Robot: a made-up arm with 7 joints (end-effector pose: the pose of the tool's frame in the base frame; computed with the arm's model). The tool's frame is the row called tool. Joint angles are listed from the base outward.
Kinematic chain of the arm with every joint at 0, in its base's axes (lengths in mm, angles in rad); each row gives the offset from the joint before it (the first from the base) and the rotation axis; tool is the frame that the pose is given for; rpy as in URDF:
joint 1: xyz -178 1 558 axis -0.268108 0.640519 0.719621
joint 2: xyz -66 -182 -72 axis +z
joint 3: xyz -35 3 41 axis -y
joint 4: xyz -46 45 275 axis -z
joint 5: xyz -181 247 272 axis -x
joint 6: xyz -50 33 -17 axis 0.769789 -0.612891 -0.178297
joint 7: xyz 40 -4 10 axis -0.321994 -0.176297 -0.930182
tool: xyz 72 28 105 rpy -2.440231 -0.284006 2.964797
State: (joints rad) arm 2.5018 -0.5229 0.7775 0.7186 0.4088 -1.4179 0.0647
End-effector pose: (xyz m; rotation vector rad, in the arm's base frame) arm -0.2829 0.2866 0.8673 0.6802 0.1571 2.8727
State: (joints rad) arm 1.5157 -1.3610 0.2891 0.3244 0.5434 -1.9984 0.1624
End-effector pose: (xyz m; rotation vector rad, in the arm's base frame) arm -0.1395 0.3747 0.5827 -0.3774 1.0045 1.6454
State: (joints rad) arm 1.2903 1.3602 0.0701 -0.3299 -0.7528 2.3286 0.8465
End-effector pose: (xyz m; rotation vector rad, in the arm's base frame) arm 0.3621 -0.2999 0.9869 -0.1810 -0.2830 -0.0567
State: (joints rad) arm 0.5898 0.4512 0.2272 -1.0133 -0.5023 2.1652 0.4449
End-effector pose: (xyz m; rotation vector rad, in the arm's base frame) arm -0.2277 -0.5122 1.0722 0.3850 -1.2880 -1.1828
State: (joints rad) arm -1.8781 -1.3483 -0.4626 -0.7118 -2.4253 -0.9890 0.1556
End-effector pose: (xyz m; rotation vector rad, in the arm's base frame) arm -0.8442 0.1235 0.6498 0.3359 0.8337 1.1366
